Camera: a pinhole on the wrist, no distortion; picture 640 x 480 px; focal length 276.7 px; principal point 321.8 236.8 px. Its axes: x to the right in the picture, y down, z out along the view. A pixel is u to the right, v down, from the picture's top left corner.
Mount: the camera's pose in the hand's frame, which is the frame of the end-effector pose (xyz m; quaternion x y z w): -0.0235 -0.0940 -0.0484 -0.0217 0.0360 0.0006 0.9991
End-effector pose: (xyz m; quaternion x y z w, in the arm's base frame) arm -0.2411 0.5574 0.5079 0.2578 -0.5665 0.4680 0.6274
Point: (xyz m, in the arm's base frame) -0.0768 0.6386 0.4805
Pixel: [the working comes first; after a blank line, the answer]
In the camera's frame: 0.0157 -0.0055 -0.1037

behind the camera
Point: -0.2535 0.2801 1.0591
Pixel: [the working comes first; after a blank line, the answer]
In the camera's frame: 0.4364 -0.1472 0.4417

595 145
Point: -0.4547 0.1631 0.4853
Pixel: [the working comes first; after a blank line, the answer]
In the camera's frame: -0.1317 0.0967 0.4766

245 293
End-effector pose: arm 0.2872 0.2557 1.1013 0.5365 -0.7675 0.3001 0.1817
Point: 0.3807 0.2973 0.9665
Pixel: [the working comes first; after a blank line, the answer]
In the camera's frame: -0.1296 0.0476 0.1199

23 347
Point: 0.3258 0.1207 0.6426
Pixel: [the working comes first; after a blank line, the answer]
In the camera's frame: -0.2040 0.1263 0.4768

203 310
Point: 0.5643 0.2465 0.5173
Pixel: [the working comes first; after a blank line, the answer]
In the camera's frame: -0.4555 -0.0323 0.4741

56 218
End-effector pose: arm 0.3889 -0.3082 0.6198 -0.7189 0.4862 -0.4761 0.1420
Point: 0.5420 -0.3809 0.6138
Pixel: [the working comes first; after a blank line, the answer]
In the camera's frame: 0.0778 0.0383 0.2042

427 289
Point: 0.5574 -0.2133 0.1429
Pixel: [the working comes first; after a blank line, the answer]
In the camera's frame: -0.3322 0.2540 0.3924

88 416
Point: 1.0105 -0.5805 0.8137
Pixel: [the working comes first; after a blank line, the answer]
In the camera's frame: 0.3633 -0.2772 0.5481

505 97
